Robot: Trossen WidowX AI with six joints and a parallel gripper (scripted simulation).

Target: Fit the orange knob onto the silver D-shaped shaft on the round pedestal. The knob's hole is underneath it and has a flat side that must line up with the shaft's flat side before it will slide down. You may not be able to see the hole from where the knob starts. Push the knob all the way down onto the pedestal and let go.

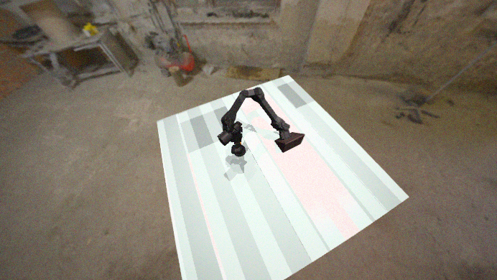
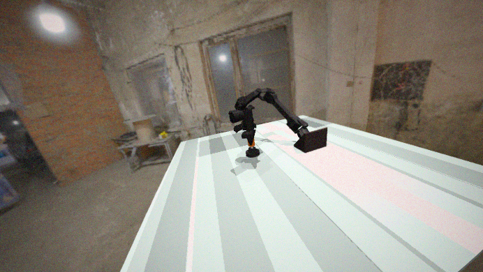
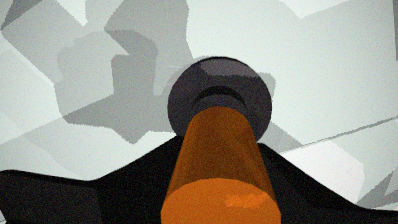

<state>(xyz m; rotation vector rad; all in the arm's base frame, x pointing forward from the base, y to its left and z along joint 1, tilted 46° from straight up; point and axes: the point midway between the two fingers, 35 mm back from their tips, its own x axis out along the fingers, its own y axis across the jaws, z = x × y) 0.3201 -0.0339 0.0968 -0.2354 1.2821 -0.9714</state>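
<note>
The orange knob is 30 mm above my gripper tip. Round my gripper tip: round pedestal 40 mm below.
</note>
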